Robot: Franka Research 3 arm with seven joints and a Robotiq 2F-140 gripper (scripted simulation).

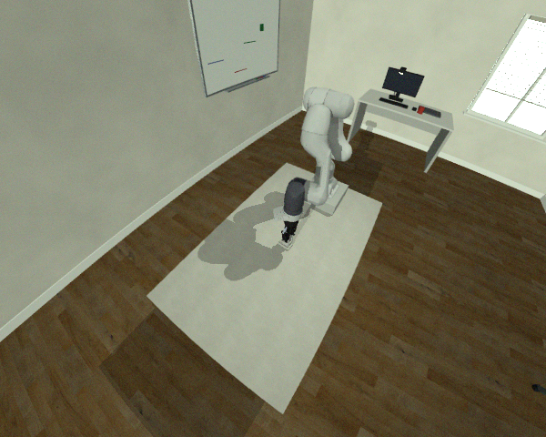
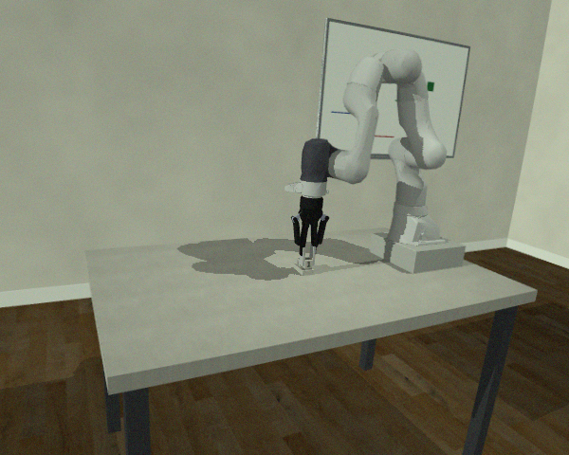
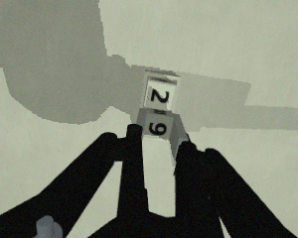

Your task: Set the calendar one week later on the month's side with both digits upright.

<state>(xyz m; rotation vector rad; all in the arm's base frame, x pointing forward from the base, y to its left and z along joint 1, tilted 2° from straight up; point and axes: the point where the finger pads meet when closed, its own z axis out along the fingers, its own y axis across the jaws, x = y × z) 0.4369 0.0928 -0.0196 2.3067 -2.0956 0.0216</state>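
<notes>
Now: the date cube 3 cm below my hand. Round my hand: white tray: 2 cm to the right, 5 cm below.
</notes>
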